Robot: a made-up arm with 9 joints.
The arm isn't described. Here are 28 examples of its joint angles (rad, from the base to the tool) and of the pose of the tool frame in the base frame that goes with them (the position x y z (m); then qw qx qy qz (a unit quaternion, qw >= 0)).
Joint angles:
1: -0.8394 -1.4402 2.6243 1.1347 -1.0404 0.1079 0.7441 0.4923 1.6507
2: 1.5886 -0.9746 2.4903 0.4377 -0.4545 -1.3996 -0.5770 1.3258 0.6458
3: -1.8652 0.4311 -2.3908 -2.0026 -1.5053 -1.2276 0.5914 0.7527 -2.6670
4: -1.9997 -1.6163 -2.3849 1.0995 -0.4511 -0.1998 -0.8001 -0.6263 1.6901
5: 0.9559 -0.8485 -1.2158 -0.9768 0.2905 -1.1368 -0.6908 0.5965 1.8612
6: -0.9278 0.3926 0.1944 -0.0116 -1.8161 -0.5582 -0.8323 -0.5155 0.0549
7: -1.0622 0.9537 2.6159 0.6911 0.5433 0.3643 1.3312 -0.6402 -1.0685
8: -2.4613 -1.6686 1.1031 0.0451 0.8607 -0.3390 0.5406 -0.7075 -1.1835
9: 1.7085 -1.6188 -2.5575 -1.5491 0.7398 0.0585 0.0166 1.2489 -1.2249
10: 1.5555 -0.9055 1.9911 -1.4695 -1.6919 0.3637 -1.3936 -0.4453 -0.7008
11: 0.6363 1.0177 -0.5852 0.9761 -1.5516 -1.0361 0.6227 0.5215 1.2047
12: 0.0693 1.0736 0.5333 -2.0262 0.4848 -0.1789 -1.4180 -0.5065 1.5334
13: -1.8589 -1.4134 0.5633 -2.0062 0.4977 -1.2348 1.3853 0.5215 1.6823
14: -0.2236 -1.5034 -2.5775 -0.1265 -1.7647 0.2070 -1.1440 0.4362 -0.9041
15: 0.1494 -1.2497 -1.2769 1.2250 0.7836 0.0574 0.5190 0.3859 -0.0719
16: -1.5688 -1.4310 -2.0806 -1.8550 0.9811 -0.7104 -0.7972 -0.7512 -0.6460
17: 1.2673 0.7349 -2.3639 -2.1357 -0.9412 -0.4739 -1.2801 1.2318 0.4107
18: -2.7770 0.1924 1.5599 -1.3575 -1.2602 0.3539 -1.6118 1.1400 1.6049
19: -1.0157 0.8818 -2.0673 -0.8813 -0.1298 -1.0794 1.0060 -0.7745 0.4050
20: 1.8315 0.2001 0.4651 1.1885 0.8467 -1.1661 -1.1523 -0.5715 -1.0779
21: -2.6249 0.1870 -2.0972 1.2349 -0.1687 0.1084 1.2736 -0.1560 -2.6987
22: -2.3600 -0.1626 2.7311 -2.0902 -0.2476 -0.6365 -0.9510 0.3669 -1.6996
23: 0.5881 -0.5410 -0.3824 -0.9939 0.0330 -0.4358 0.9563 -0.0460 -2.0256
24: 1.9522 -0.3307 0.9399 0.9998 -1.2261 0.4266 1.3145 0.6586 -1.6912
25: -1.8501 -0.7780 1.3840 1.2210 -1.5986 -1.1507 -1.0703 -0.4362 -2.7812
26: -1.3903 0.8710 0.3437 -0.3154 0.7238 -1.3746 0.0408 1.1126 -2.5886
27: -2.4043 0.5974 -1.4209 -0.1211 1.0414 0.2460 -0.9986 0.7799 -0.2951
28: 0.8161 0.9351 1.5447 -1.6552 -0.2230 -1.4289 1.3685 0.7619 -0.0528
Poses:
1: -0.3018 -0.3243 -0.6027 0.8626 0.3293 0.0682 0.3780
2: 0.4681 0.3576 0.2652 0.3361 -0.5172 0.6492 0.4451
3: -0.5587 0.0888 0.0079 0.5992 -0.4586 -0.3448 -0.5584
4: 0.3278 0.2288 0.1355 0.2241 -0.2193 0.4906 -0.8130
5: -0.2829 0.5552 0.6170 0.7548 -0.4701 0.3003 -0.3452
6: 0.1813 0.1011 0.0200 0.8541 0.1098 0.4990 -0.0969
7: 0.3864 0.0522 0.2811 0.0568 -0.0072 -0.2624 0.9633
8: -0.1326 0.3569 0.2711 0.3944 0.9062 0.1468 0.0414
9: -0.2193 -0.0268 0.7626 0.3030 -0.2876 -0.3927 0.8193
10: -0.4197 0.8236 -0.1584 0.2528 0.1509 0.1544 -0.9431
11: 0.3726 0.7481 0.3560 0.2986 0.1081 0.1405 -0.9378
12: 0.2036 0.7127 0.1679 0.5354 -0.6843 0.2043 -0.4509
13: 0.4146 0.7067 0.4995 0.2715 -0.6108 0.4806 -0.5677
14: -0.6702 0.4274 0.2502 0.0883 0.0200 0.4916 -0.8661
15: 0.2849 -0.1200 0.3456 0.5071 0.2884 0.8035 0.1183
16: -0.0346 -0.2160 0.2186 0.5912 -0.0942 0.7960 -0.0894
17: 0.5126 0.5052 0.2057 0.3341 -0.3350 0.8158 -0.3328
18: 0.1591 0.0139 1.0960 0.5188 -0.4781 0.3898 0.5919
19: 0.1090 -0.2232 0.0475 0.8658 0.3311 -0.3344 0.1703
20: 0.1476 0.1076 0.5907 0.3454 -0.2534 0.6645 -0.6123
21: 0.1796 -0.0238 0.3903 0.1673 -0.3596 0.9176 0.0265
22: -0.2154 0.5962 0.0942 0.0581 -0.7465 -0.2818 -0.5999
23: 0.2920 0.4009 0.3344 0.4223 -0.6303 0.0315 0.6507
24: 0.6843 0.1149 0.2390 0.2812 -0.5362 0.3136 -0.7315
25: 0.0500 0.4231 -0.2999 0.7863 0.3965 -0.4714 -0.0476
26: -0.2263 -0.2181 -0.1658 0.7208 -0.0246 -0.6184 -0.3122
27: -0.3774 0.4130 0.0802 0.3399 0.2333 -0.7847 -0.4629
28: -0.0568 0.7096 0.5749 0.1220 -0.4682 -0.0493 0.8738
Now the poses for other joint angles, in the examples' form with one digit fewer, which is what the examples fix.
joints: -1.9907 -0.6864 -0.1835 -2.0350 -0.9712 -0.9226 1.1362 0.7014 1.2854
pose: 0.652 0.339 0.456 0.045 0.077 -0.345 0.934
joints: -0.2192 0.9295 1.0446 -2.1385 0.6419 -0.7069 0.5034 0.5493 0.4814
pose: 0.489 0.650 0.466 0.166 -0.299 0.185 -0.921
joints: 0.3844 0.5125 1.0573 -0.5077 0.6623 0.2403 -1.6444 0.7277 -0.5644
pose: 0.263 0.741 0.248 0.447 -0.787 -0.344 0.251
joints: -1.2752 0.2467 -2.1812 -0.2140 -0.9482 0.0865 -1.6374 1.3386 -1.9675
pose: -0.488 0.730 0.129 0.269 0.638 0.605 -0.394
